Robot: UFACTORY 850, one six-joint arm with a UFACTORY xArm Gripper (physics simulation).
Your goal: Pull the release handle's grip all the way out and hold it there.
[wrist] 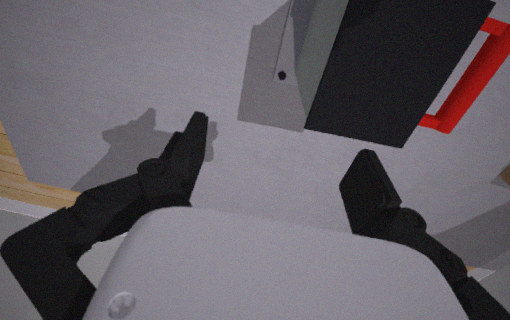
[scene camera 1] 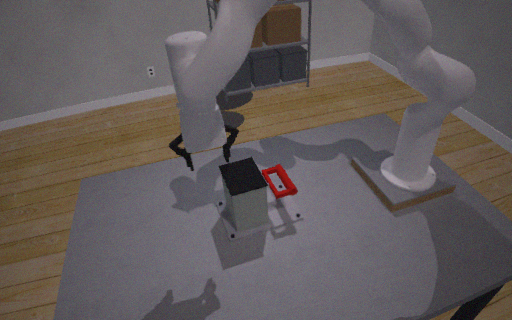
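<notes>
The release handle's red grip (scene camera 1: 289,180) (wrist: 472,80) is a rectangular loop on the side of a grey-green box with a black top (scene camera 1: 243,175) (wrist: 395,65). In the scene view it is on the box's right side, facing the robot's base; in the wrist view it is at the upper right, partly cut off. My gripper (scene camera 1: 210,165) (wrist: 279,152) is open and empty. It hangs above the table, behind and left of the box in the scene view, apart from the grip. In the wrist view the right finger is near the box's lower edge.
The box stands on a pale base plate (scene camera 1: 250,231) with dark bolts, on a grey table (scene camera 1: 150,250). The arm stands on a wood-edged board (scene camera 1: 395,201) at the right. A shelf rack (scene camera 1: 308,50) with boxes stands beyond the table.
</notes>
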